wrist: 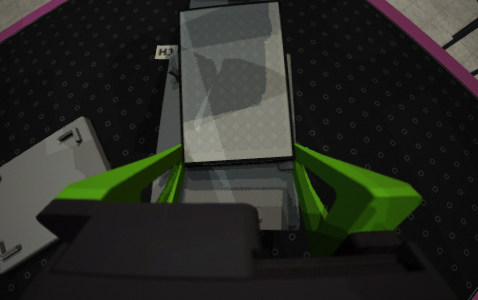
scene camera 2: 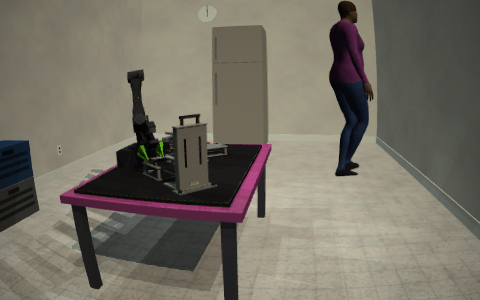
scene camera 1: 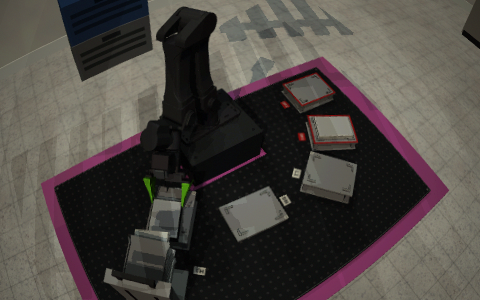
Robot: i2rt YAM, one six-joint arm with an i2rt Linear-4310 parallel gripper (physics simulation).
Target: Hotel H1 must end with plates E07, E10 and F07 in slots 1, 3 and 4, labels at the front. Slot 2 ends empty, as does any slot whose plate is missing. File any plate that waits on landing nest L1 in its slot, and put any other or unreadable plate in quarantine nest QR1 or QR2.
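Note:
Hotel H1 stands at the table's near left; its label lies beside it. My gripper is shut on the sides of a clear-topped plate, near its closer end. The plate looks level, its far end toward the hotel. Its label cannot be read, and its slot cannot be told. Landing nest L1 shows no plate. The nearer red-rimmed quarantine nest holds a pale plate; the farther one shows none. Which is QR1 cannot be told.
A low grey nest lies right of the hotel in scene camera 1. A grey frame stands below and beside the held plate. The hotel's handle rises above its top. A person stands away from the table.

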